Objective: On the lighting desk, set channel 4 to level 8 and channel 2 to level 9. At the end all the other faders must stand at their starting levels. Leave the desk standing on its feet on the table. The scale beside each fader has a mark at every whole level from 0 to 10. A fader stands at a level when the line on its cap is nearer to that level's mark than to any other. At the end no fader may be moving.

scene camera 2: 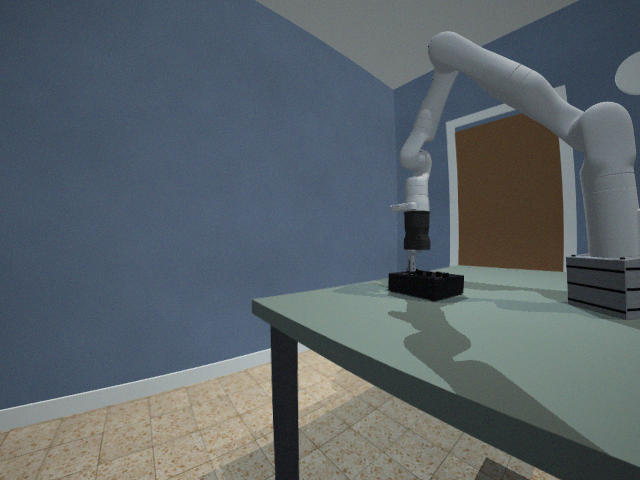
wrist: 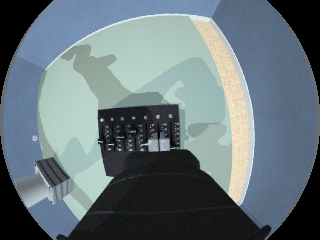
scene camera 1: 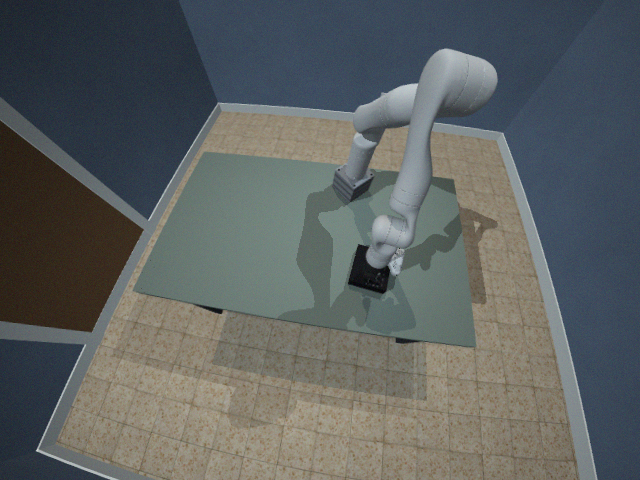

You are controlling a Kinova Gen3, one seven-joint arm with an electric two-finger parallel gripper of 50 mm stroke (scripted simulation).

Path:
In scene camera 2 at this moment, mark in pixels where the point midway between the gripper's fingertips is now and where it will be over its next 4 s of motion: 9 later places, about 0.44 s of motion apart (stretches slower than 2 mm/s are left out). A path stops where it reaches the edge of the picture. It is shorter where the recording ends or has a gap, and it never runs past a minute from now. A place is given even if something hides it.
My gripper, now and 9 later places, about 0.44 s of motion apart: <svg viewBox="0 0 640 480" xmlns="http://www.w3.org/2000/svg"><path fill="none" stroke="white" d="M411 271L410 271L411 269L411 260L410 258L414 260L416 260L415 262L415 265L415 268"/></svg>

